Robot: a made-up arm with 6 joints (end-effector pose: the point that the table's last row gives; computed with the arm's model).
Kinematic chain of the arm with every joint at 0, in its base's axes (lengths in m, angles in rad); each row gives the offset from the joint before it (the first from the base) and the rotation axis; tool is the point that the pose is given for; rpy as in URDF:
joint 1: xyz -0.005 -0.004 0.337 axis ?
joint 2: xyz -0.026 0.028 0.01 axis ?
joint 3: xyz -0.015 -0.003 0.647 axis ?
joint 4: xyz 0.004 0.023 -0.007 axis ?
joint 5: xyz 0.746 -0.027 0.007 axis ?
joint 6: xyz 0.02 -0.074 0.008 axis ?
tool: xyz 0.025 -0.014 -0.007 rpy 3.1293 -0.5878 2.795
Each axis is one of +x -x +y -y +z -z.
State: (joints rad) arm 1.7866 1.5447 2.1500 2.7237 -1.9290 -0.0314
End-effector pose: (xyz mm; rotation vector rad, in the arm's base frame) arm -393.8 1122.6 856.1 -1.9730 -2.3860 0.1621
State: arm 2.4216 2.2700 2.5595 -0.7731 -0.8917 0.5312
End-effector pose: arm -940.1 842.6 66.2 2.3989 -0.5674 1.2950
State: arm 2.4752 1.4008 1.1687 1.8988 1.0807 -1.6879
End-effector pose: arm -1163.2 754.5 357.3 -2.7335 -0.1141 -1.5282
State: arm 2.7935 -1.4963 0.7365 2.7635 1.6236 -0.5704
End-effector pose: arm 993.3 -545.6 983.6 -0.3915 1.1603 0.4558
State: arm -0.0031 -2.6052 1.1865 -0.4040 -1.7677 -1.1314
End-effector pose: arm -980.9 -31.5 -597.7 -1.1413 1.9389 0.2739
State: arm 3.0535 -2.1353 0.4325 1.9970 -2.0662 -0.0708
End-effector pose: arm 1221.1 -178.2 290.7 0.7826 -1.0812 0.0554
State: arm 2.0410 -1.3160 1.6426 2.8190 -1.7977 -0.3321
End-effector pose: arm 498.3 -1309.4 567.9 -0.6193 -0.6722 -1.2344
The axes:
joint 1: +z
joint 2: +y
joint 3: -y
joint 4: -x
joint 5: -y
joint 6: -x

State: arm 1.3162 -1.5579 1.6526 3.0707 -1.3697 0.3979
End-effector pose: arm -522.9 -1351.6 250.8 -1.0517 -0.6662 -1.1275
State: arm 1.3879 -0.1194 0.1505 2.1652 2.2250 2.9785
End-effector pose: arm -26.6 561.9 1223.0 0.9182 -0.0771 1.3641
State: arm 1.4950 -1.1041 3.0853 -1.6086 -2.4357 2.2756
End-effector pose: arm -176.8 -1058.5 42.9 1.7433 0.2109 -0.2682
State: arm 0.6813 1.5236 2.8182 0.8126 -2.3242 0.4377
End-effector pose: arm 622.1 434.0 1105.2 -0.5314 -1.5533 0.6185
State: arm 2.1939 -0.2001 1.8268 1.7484 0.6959 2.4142
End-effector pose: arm 237.1 -541.6 1635.4 2.6115 1.0058 -0.1230
